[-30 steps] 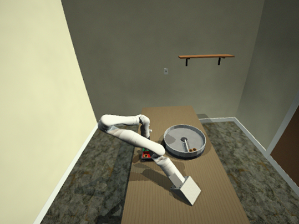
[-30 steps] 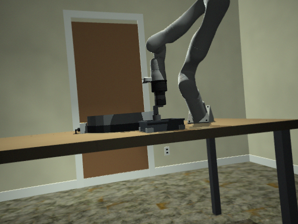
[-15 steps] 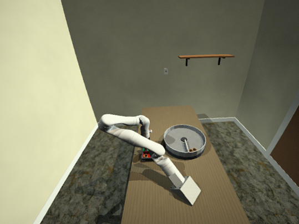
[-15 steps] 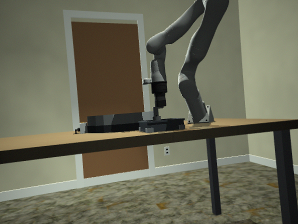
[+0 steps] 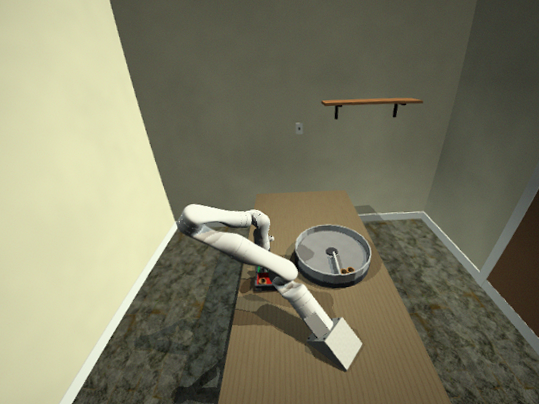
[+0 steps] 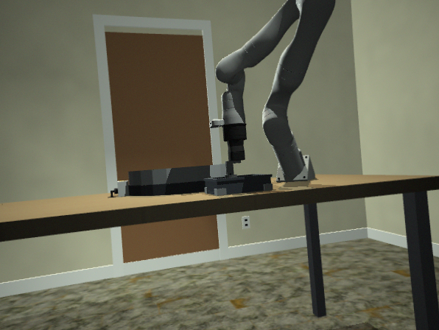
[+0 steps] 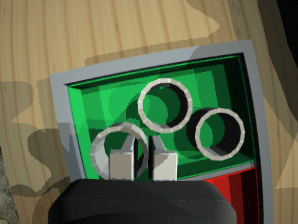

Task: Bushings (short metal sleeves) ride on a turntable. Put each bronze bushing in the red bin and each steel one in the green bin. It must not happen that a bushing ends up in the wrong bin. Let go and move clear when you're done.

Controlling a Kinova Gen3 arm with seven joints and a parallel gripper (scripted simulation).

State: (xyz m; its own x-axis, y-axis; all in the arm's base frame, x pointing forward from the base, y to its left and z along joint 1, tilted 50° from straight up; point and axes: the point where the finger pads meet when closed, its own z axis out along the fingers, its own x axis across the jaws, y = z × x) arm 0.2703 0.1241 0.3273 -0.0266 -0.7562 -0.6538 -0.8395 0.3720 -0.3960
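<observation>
The bin tray lies 2 cm behind my hand, 2 cm to the right of it and 3 cm below it. The rest, counted from my hand: grey turntable (15 cm ahead, 36 cm to the right).
</observation>
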